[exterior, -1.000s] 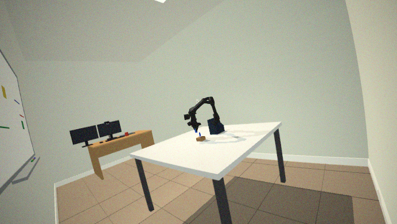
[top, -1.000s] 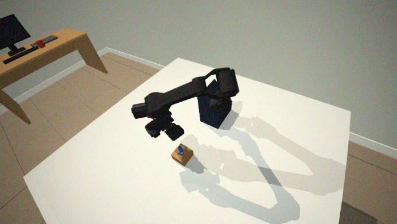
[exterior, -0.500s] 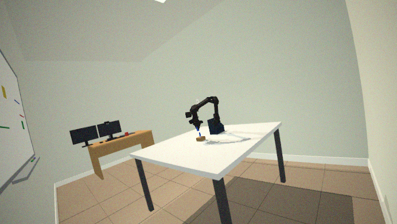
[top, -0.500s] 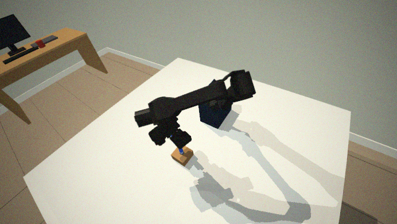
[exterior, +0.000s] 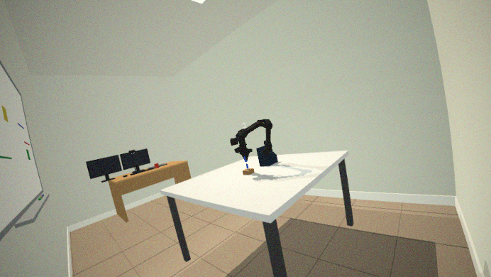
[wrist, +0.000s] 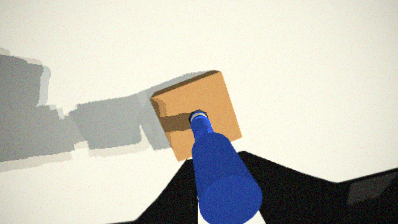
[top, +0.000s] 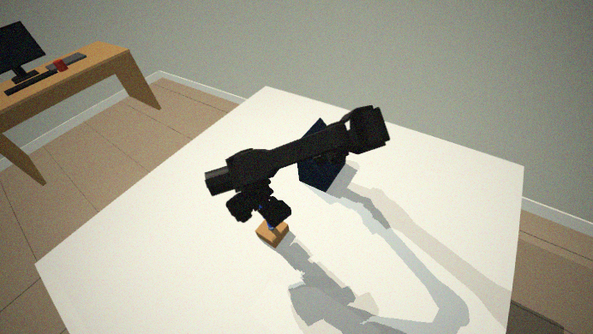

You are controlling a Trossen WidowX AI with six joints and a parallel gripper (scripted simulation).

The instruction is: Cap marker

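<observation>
Right now the holder block is 11 cm below my gripper tip. From my gripper tip the other things lie so: blue marker cap: 1 cm above.
</observation>
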